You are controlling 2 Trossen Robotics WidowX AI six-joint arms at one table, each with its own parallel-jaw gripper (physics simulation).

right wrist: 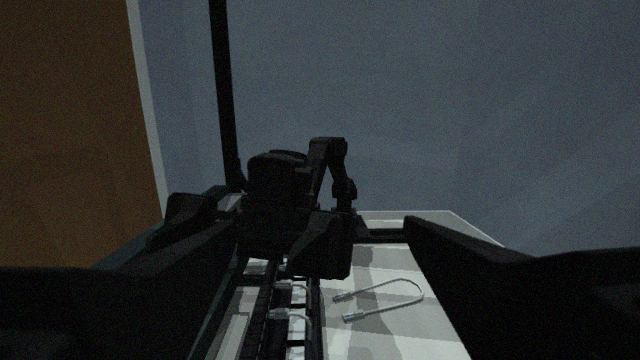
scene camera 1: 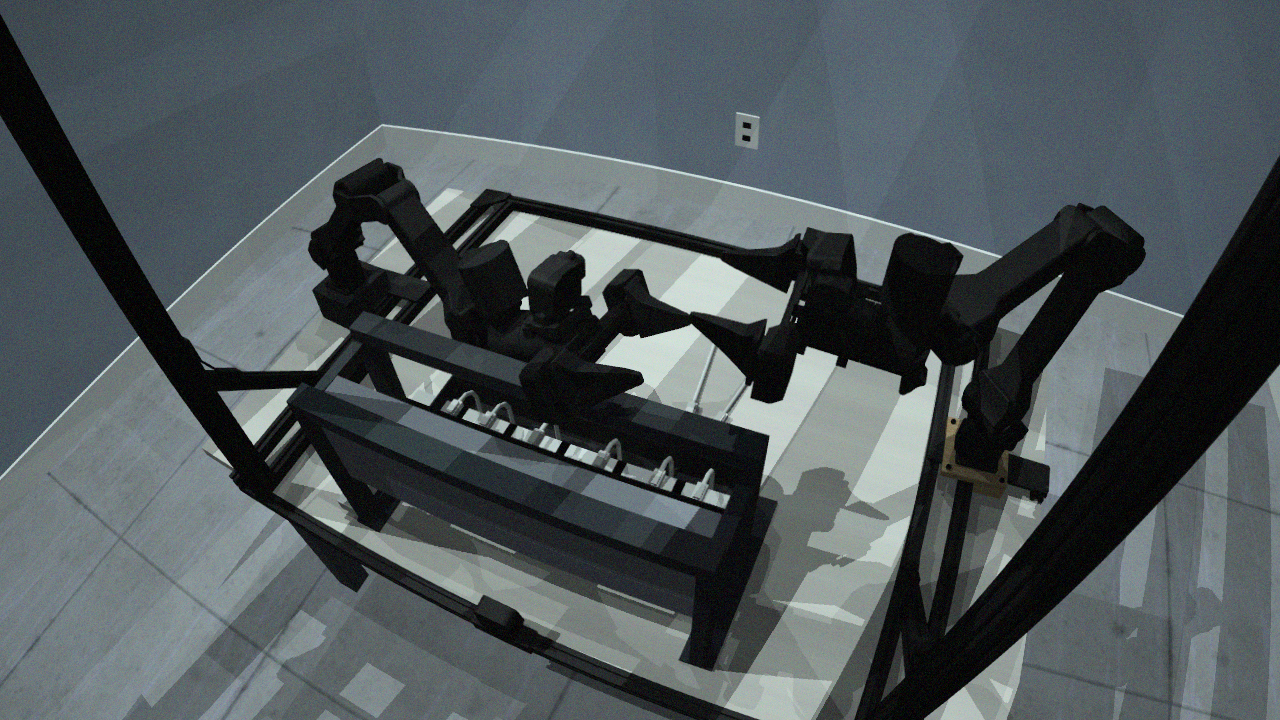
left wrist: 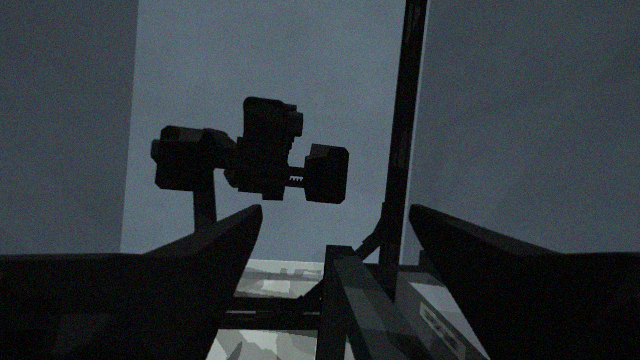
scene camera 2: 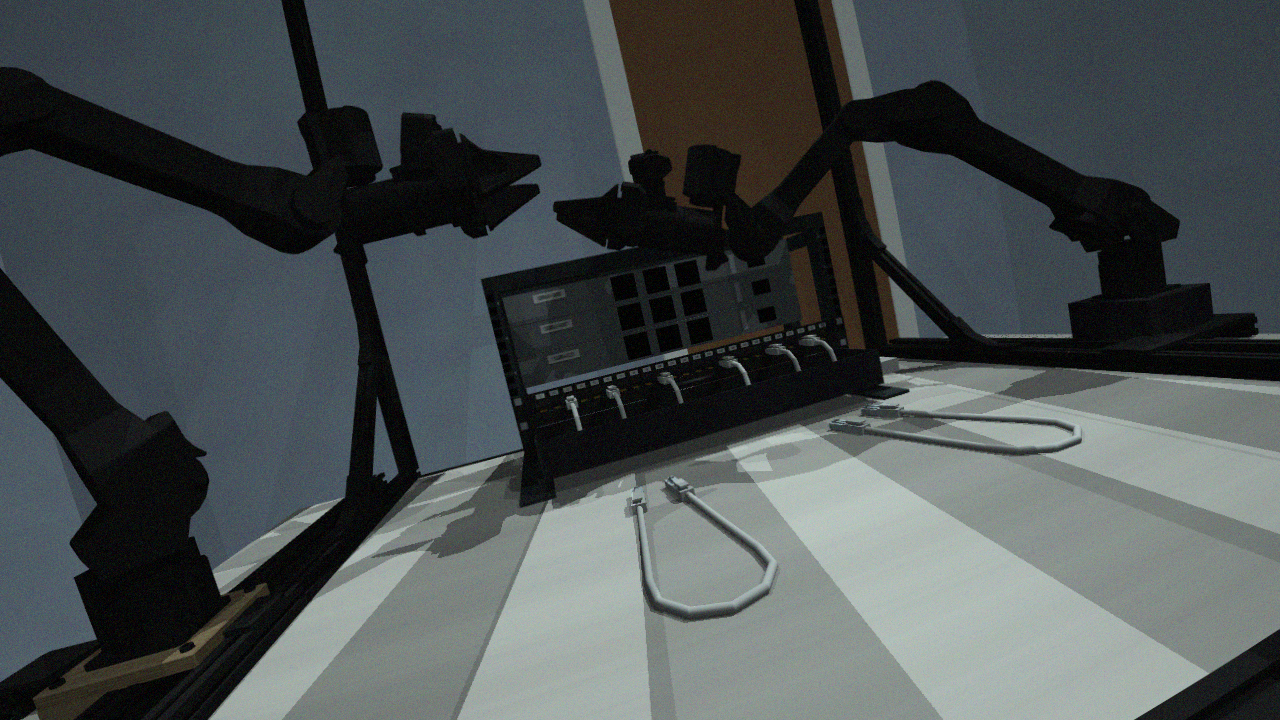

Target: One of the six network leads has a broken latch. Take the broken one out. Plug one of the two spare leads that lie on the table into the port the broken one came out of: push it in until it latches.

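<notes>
The black rack holds a row of six plugged grey leads. I cannot tell which latch is broken. One spare lead lies looped on the table, partly hidden by the right gripper in scene camera 1. The other spare lead lies farther right in scene camera 2. My left gripper is open and empty above the rack. My right gripper is open and empty, raised, facing the left one.
The two grippers are close together, with their fingers pointing towards each other. A black frame edges the table. Dark uprights stand around it. The left arm covers part of the rack's top in scene camera 1.
</notes>
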